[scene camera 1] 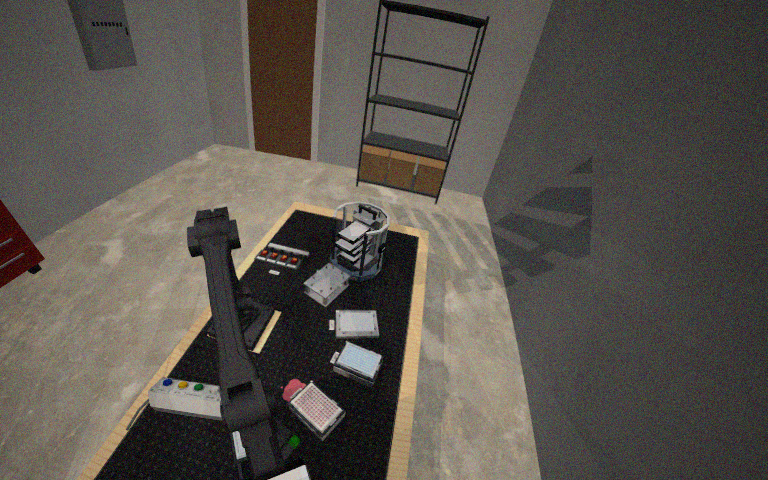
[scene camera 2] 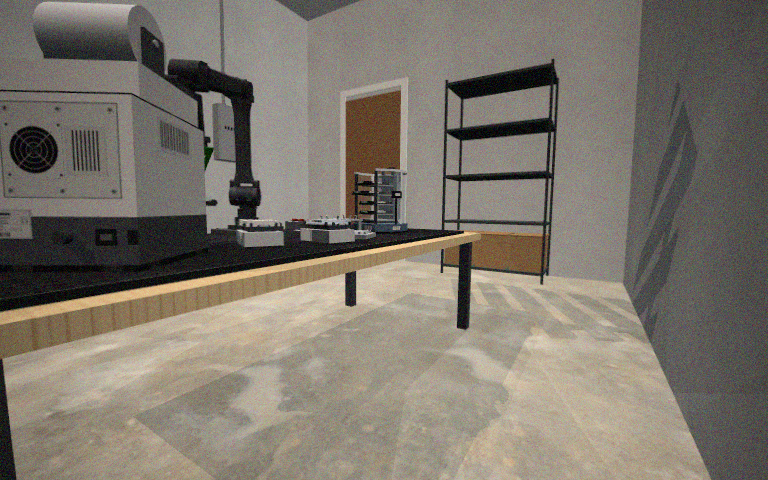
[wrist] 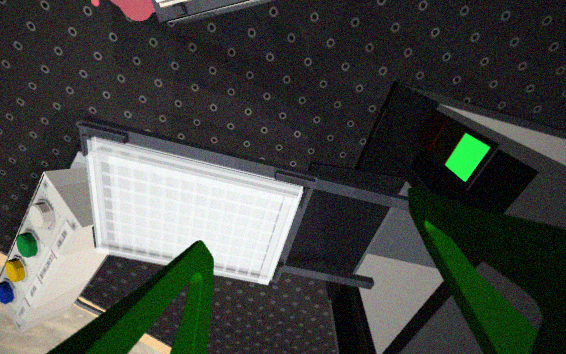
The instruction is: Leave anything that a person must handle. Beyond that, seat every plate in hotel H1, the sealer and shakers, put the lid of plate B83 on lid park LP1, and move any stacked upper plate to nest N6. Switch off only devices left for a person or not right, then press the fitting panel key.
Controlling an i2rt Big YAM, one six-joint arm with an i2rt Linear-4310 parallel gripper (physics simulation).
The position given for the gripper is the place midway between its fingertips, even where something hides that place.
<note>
The gripper (wrist: 301,225) is open, holding nothing. Also in view: a pink-welled plate (scene camera 1: 314,405). Also in view: a button box (scene camera 1: 169,395) and a plate hotel H1 (scene camera 1: 369,266).
The button box is seen too in the wrist view (wrist: 55,260). The plate hotel H1 also shows in scene camera 2 (scene camera 2: 389,207).
</note>
